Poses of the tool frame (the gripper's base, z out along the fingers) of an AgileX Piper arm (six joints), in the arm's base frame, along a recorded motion.
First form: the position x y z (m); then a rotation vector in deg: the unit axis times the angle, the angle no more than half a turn.
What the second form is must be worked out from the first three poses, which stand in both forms.
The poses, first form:
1: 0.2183 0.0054 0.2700 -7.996 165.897 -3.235
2: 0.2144 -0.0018 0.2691 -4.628 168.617 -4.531
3: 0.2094 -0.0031 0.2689 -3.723 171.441 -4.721
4: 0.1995 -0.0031 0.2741 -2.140 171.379 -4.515
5: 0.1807 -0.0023 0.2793 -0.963 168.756 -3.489
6: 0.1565 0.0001 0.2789 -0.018 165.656 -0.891
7: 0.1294 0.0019 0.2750 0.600 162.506 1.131
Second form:
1: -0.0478 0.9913 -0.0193 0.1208 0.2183 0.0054 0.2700
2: -0.0273 0.9944 -0.0267 0.0981 0.2144 -0.0018 0.2691
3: -0.0216 0.9967 -0.0274 0.0737 0.2094 -0.0031 0.2689
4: -0.0124 0.9968 -0.0263 0.0745 0.1995 -0.0031 0.2741
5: -0.0057 0.9950 -0.0206 0.0976 0.1807 -0.0023 0.2793
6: -0.0001 0.9922 -0.0053 0.1248 0.1565 0.0001 0.2789
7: 0.0036 0.9883 0.0069 0.1520 0.1294 0.0019 0.2750
